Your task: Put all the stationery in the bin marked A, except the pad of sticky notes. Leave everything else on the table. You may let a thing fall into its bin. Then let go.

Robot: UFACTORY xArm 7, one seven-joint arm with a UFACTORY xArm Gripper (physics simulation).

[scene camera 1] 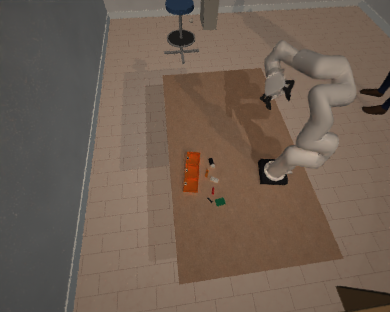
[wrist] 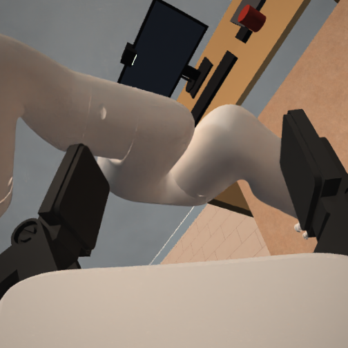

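Seen in the pictures: gripper, fingertip midpoint: (scene camera 1: 278, 104); arm's base, link origin: (scene camera 1: 274, 170).
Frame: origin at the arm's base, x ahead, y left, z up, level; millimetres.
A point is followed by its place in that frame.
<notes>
An orange three-part bin unit (scene camera 1: 195, 172) @[x 474, y 14, z -46 mm] stands left of the small objects in the scene view; its letters are too small to read. Beside it lie a black-and-white object (scene camera 1: 211, 162) @[x 375, y -57, z -40 mm], a small orange one (scene camera 1: 207, 173) @[x 400, y 20, z -40 mm], a white one (scene camera 1: 214, 179) @[x 356, y 55, z -46 mm], a small red one (scene camera 1: 213, 190) @[x 363, y 126, z -43 mm], a thin dark one (scene camera 1: 210, 200) @[x 380, y 186, z -45 mm] and a flat green one (scene camera 1: 220, 202) @[x 322, y 196, z -43 mm]. They are too small to identify surely, so I cannot tell which is the sticky-note pad. My gripper (scene camera 1: 278, 103) @[x 107, y -152, z 402 mm] (wrist: 185, 151) is open and empty, raised far from them at the upper right of the scene view.
My arm's black base plate (scene camera 1: 263, 178) @[x 69, y 49, z -8 mm] is right of the objects, on a brown surface (scene camera 1: 240, 235) @[x 216, y 367, z -54 mm]. A blue stool (scene camera 1: 180, 6) and a person's shoes (scene camera 1: 372, 92) show farther out. The wrist view shows my own arm, a monitor (wrist: 162, 47) and a red cylinder (wrist: 251, 18).
</notes>
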